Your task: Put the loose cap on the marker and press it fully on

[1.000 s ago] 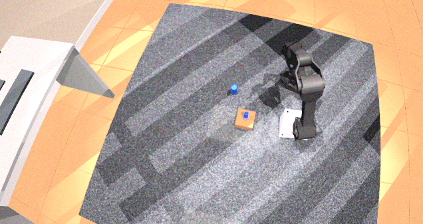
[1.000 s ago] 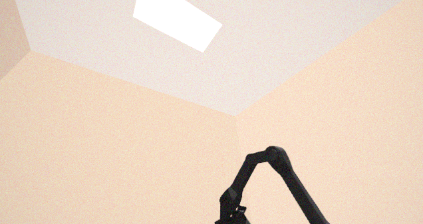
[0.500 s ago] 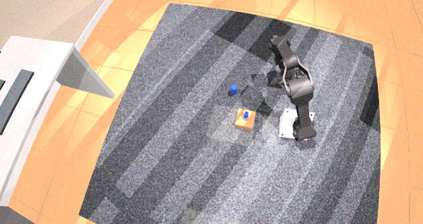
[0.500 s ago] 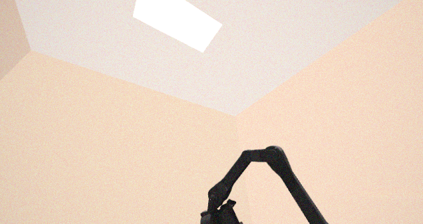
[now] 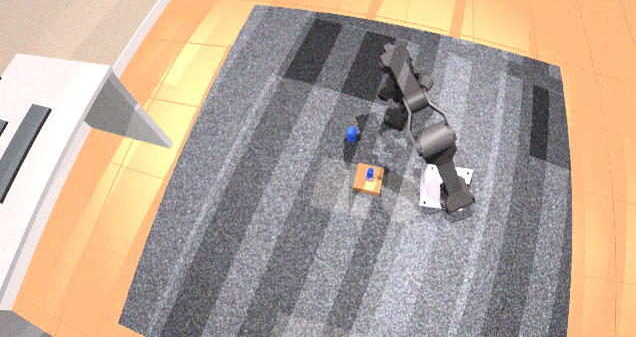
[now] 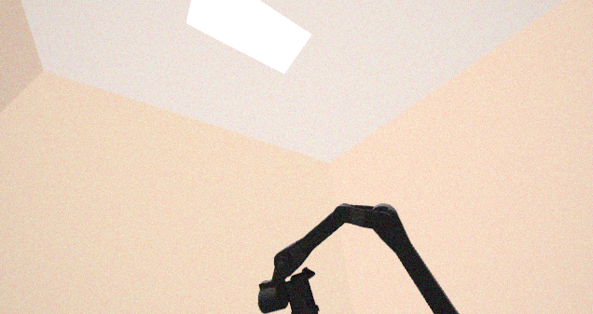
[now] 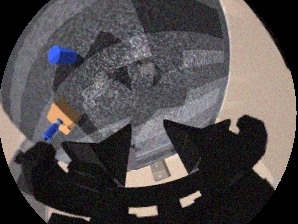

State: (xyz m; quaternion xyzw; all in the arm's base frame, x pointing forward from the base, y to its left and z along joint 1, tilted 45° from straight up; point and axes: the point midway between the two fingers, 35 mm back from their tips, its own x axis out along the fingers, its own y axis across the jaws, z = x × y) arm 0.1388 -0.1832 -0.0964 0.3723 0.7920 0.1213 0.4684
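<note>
Right now my gripper tip is 18 cm short of the blue marker cap, 5 cm to the right of it and 6 cm above it.
</note>
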